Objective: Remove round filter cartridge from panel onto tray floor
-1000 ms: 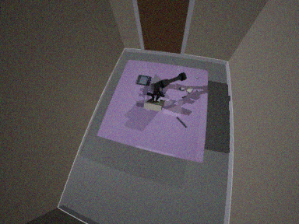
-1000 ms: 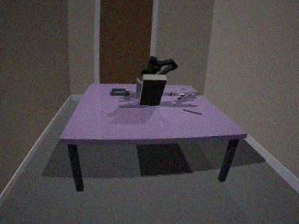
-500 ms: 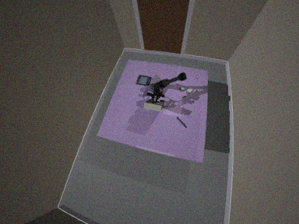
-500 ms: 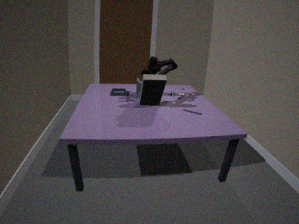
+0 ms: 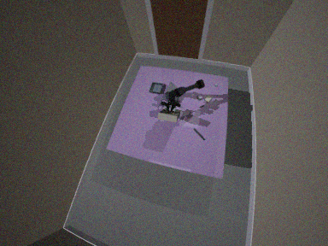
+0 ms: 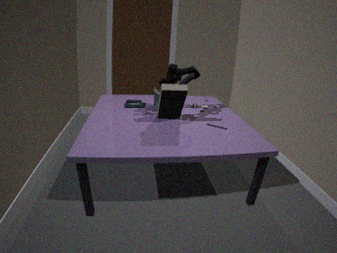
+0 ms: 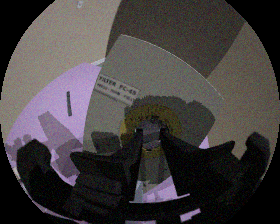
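Right now the round filter cartridge is 10 mm ahead of my gripper tip and 10 mm below it. Round my gripper tip: dark tray: 420 mm behind, 280 mm to the right, 220 mm below; then service panel: 30 mm behind, 80 mm below.
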